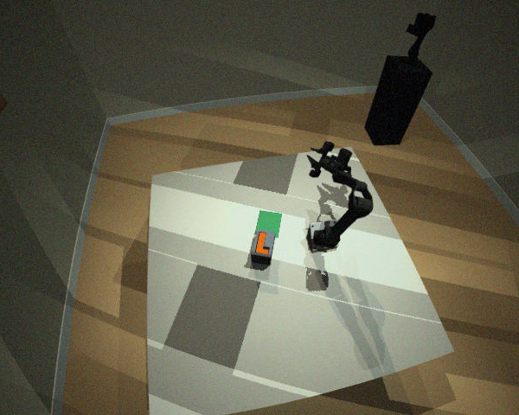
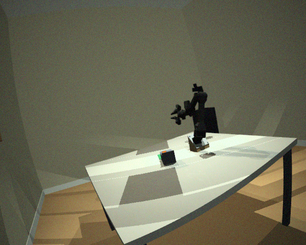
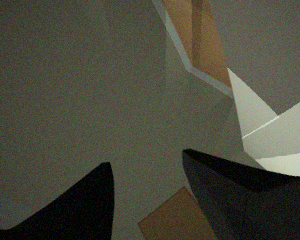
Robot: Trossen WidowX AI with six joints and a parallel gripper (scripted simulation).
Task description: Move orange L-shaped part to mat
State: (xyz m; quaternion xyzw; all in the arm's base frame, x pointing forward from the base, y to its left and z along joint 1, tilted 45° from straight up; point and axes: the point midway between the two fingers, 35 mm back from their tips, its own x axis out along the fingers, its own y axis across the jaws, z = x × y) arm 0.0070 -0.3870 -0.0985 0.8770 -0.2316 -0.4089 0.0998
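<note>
Right now my gripper tip is 39 cm to the right of the orange l-shaped part, 27 cm short of it and 23 cm above it. From my gripper tip the other things lie so: green mat: 29 cm below, 23 cm to the left, 22 cm ahead.
</note>
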